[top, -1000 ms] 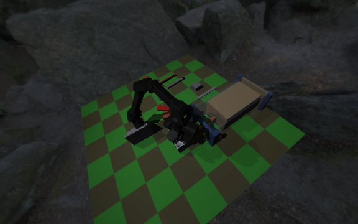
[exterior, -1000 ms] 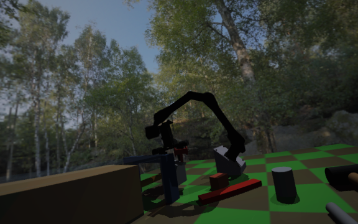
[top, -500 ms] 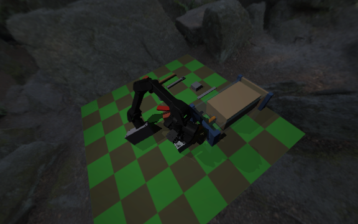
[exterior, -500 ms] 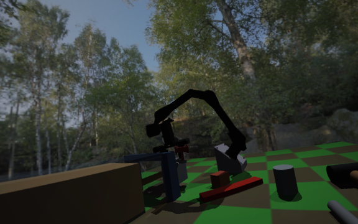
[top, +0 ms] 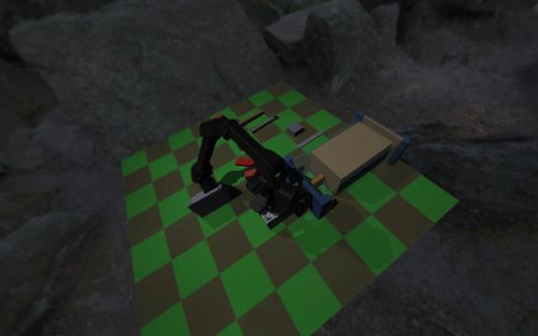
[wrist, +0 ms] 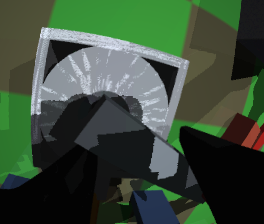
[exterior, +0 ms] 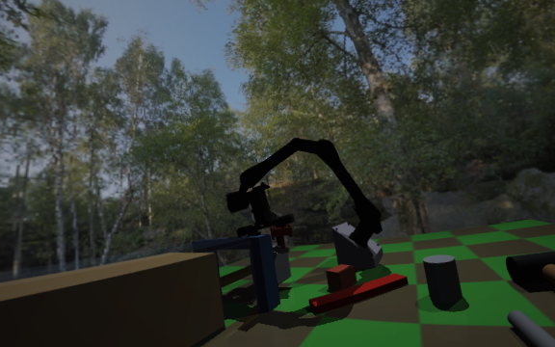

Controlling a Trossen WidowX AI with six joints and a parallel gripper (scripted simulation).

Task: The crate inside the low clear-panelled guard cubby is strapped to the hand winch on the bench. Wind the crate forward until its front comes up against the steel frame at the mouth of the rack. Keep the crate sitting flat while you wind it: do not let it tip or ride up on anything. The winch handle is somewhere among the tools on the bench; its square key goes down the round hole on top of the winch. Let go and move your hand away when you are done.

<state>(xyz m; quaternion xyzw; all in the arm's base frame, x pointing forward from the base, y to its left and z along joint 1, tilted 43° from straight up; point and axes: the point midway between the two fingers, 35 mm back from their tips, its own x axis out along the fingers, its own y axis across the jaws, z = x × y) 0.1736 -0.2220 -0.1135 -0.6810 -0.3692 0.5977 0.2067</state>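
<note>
My gripper tip is 20 mm short of the winch handle, 30 mm to the right of it and 20 mm below it. Round my gripper tip: winch (20 mm behind, 30 mm to the right, 60 mm below); blue steel frame (150 mm ahead, 30 mm to the right, 10 mm above); red grip (40 mm ahead, 70 mm to the left, 50 mm above).
</note>
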